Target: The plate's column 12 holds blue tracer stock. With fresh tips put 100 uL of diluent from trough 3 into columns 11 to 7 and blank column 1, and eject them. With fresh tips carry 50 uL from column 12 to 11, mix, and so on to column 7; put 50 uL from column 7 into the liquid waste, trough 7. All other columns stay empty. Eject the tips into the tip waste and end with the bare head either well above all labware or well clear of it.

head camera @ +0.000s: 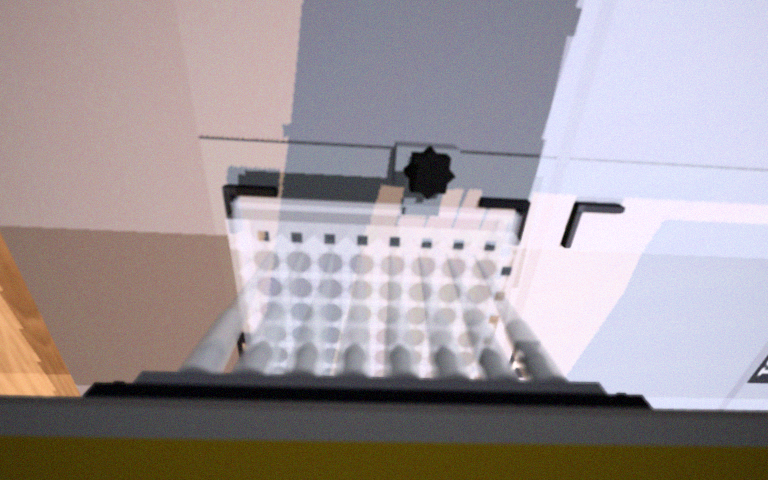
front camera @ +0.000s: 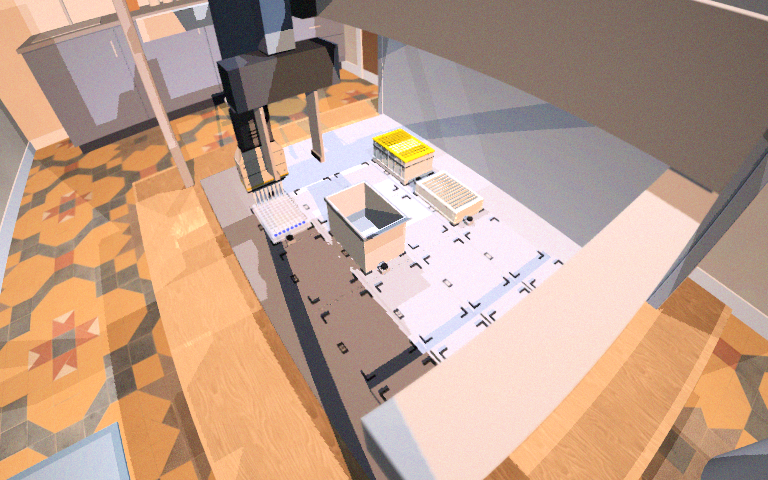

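Observation:
The clear plate (front camera: 288, 217) (head camera: 339, 220) lies at the deck's left, its blue column at the edge nearer the front camera. The pipetting head (front camera: 261, 164) (head camera: 385, 424) carries a row of pale tips (front camera: 270, 194) (head camera: 353, 362). They reach down to the plate's far part, away from the blue column; their ends blur into the wells, so the exact column and depth cannot be told. The head hides the blue column in the head view. The slatted trough block (front camera: 467, 210) and the yellow tip rack (front camera: 403, 146) stand at the back right. My parked gripper (front camera: 300, 165) hangs beside the head, open and empty.
A tall open-topped bin (front camera: 385, 247) stands right of the plate, between it and the trough block. Black corner brackets (head camera: 600, 208) and a dark knob (head camera: 428, 171) sit on the deck beside the plate. A thick pale beam (front camera: 509, 322) crosses the front.

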